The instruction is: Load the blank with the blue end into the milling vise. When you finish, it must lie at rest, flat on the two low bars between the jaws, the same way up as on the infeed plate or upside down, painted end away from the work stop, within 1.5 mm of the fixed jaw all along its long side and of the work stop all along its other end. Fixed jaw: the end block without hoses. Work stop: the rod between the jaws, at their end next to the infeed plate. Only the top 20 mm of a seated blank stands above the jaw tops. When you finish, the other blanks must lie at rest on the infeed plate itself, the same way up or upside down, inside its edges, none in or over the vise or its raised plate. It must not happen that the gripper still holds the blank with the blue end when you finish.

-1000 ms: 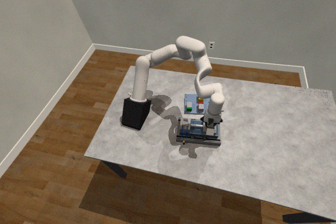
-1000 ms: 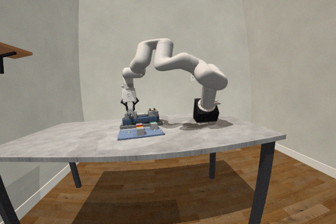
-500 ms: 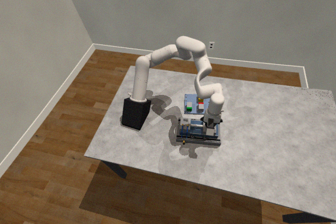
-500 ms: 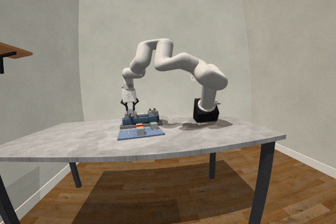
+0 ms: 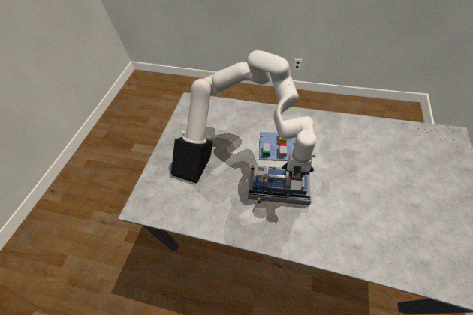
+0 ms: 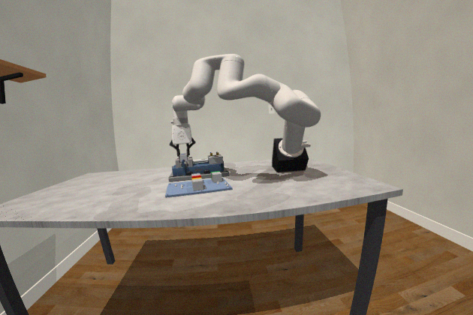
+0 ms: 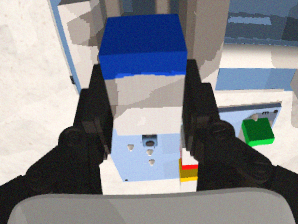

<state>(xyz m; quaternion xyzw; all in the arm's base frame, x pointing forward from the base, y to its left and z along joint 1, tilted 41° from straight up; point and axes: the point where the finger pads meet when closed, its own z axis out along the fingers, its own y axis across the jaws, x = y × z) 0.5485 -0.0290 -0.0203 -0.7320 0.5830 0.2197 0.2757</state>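
Now: the blue-ended blank 2 cm below my hand. Round my hand: milling vise 8 cm below, 7 cm behind, 1 cm to the right; then work stop rod 5 cm to the left, 3 cm below, 1 cm behind; then fixed jaw 5 cm below, 3 cm ahead, 1 cm to the left.
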